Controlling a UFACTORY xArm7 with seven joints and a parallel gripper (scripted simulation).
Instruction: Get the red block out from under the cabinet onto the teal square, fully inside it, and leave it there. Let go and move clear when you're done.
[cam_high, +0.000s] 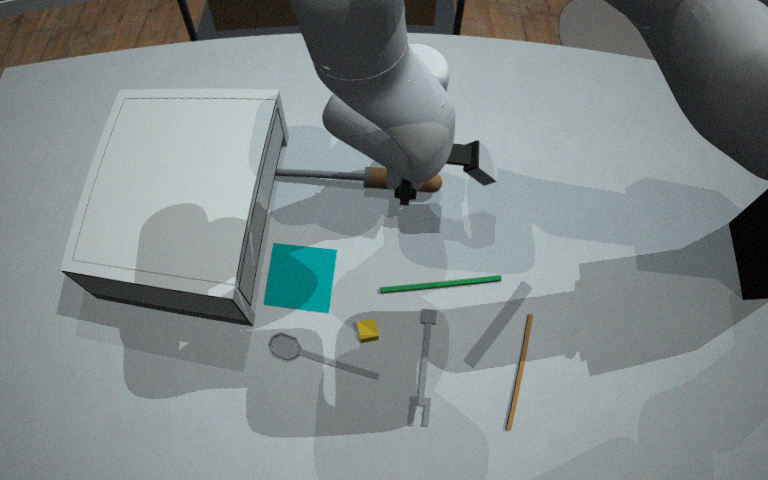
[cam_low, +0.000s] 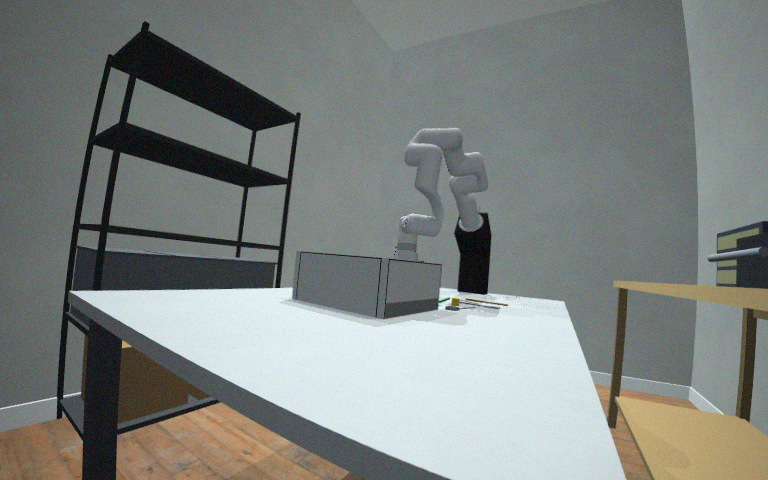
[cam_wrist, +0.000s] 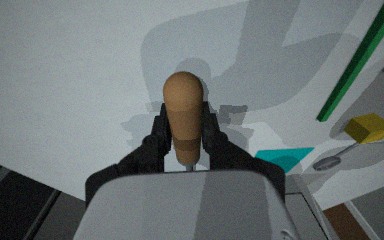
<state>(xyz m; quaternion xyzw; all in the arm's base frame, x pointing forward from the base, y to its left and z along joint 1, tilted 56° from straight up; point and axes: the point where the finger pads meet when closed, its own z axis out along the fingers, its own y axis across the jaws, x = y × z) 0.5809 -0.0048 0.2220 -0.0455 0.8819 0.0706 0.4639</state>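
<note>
My gripper is now 130 mm to the right of the green stick, 100 mm past it and 20 mm above it. From my hand the other things lie so: grey flat bar (200 mm behind, 160 mm to the left, 20 mm below); teal square (190 mm to the left, 90 mm ahead, 20 mm below); yellow cube (230 mm to the left, 30 mm behind, 10 mm below).
</note>
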